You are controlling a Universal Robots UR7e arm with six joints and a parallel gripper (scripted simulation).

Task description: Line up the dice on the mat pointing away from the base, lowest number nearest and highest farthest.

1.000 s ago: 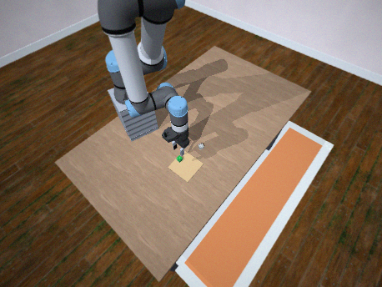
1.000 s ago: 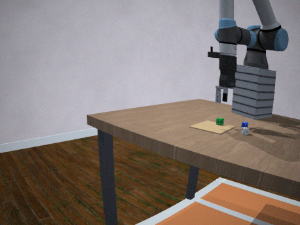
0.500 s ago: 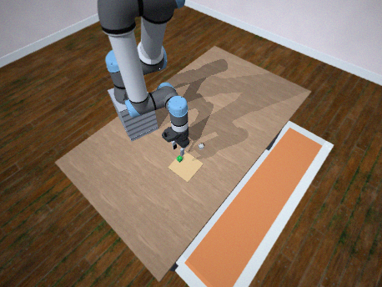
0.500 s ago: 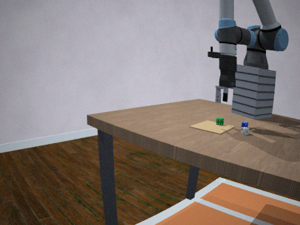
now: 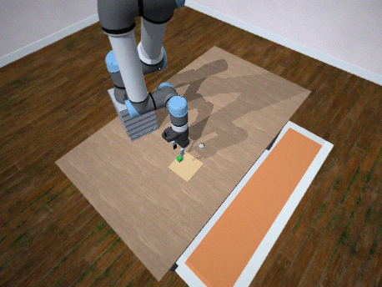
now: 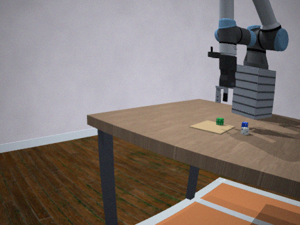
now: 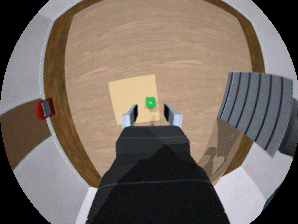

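Right now my hand is 40 mm short of the white die, 140 mm to the right of it and 100 mm above it. From my hand the other things lie so: tan mat: 50 mm ahead, 10 mm to the right, 110 mm below; green die: 100 mm below; blue die: 40 mm behind, 110 mm to the left, 100 mm below.
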